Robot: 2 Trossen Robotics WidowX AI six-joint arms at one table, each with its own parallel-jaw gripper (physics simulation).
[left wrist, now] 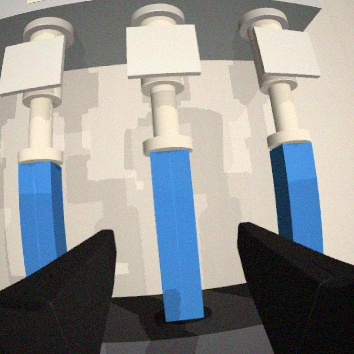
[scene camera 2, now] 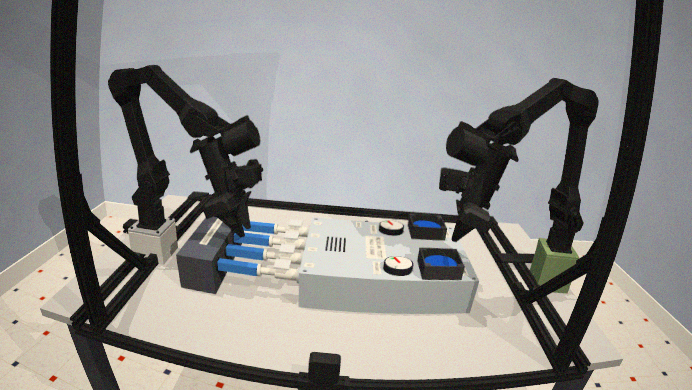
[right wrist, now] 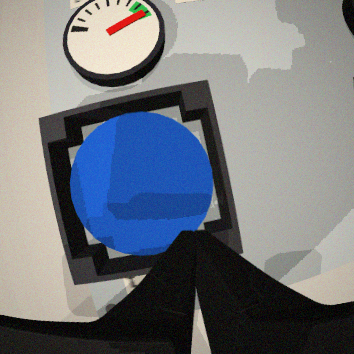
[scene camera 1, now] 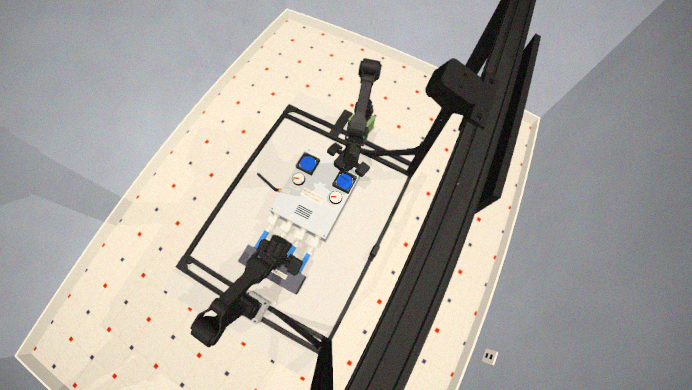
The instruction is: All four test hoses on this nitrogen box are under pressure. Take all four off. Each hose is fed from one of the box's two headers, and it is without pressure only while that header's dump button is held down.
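Where they show: left gripper, between the fingertips: (left wrist: 176,238) (scene camera 2: 245,232) (scene camera 1: 287,252); right gripper, between the fingertips: (scene camera 2: 453,240) (right wrist: 192,241) (scene camera 1: 343,171); left arm's base, origin of its link: (scene camera 2: 151,223) (scene camera 1: 251,307); right arm's base, origin of its link: (scene camera 2: 558,247).
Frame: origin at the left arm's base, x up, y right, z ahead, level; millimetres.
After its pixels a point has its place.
The nitrogen box (scene camera 1: 320,220) @[x 1, y 67, z 453 mm] (scene camera 2: 390,295) @[x -35, y 122, z 564 mm] has four blue hoses (scene camera 2: 238,266) @[x -17, y 101, z 266 mm] (scene camera 2: 246,251) @[x -17, y 31, z 266 mm] (scene camera 2: 253,239) @[x -21, y -39, z 265 mm] (scene camera 2: 262,227) @[x -20, y -110, z 272 mm] in line with its pale fittings. My left gripper (scene camera 2: 243,231) @[x 21, y 18, z 263 mm] (left wrist: 176,238) @[x 21, y 18, z 263 mm] is open, its fingers to either side of the hose (left wrist: 175,200) @[x -15, y 22, z 278 mm] second from the near end in scene camera 2; no finger touches it in the left wrist view. My right gripper (scene camera 2: 454,239) @[x 59, y 57, z 683 mm] (right wrist: 192,241) @[x 59, y 57, z 683 mm] is shut and empty, by the edge of the near blue dump button (scene camera 1: 344,181) @[x 17, y 75, z 659 mm] (scene camera 2: 440,261) @[x 17, y 67, z 662 mm] (right wrist: 140,175) @[x 17, y 74, z 657 mm]; contact is unclear. The far dump button (scene camera 1: 307,163) @[x 17, y -116, z 656 mm] (scene camera 2: 427,225) @[x 17, y -121, z 660 mm] is uncovered.
A dark block (scene camera 2: 200,267) @[x -19, y 127, z 188 mm] stands at the hoses' outer ends. The near gauge (scene camera 2: 398,265) @[x 15, y 89, z 574 mm] (right wrist: 115,45) @[x 15, y 75, z 585 mm] has its red needle in the green zone. A far gauge (scene camera 2: 391,227) @[x 15, y -97, z 571 mm] sits beside the far button. Dark walls (right wrist: 220,150) @[x 31, y 36, z 652 mm] surround the near button. A black frame (scene camera 1: 225,192) @[x -59, y -410, z 365 mm] borders the table.
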